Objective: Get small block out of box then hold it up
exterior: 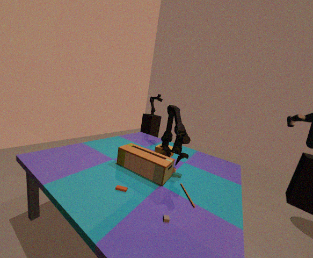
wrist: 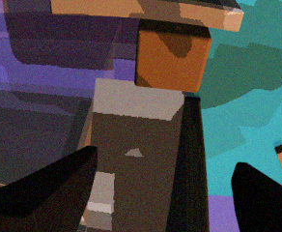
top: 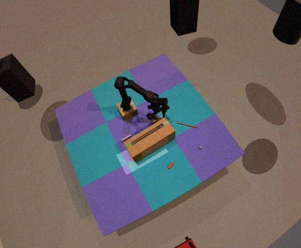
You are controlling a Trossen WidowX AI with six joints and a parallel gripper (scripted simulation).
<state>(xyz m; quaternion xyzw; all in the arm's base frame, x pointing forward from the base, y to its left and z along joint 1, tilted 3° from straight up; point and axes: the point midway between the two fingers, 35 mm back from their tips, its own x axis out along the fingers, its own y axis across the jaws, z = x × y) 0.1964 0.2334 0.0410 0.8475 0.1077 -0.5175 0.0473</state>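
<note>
Now: the orange-brown block 2 cm behind my gripper tip, 1 cm to the right of it and 6 cm below it. Round my gripper tip: brown box: 10 cm ahead, 14 cm to the right, 1 cm below; then orange-red block: 37 cm ahead, 5 cm to the right, 7 cm below; then thin brown stick: 10 cm ahead, 20 cm to the left, 7 cm below.
</note>
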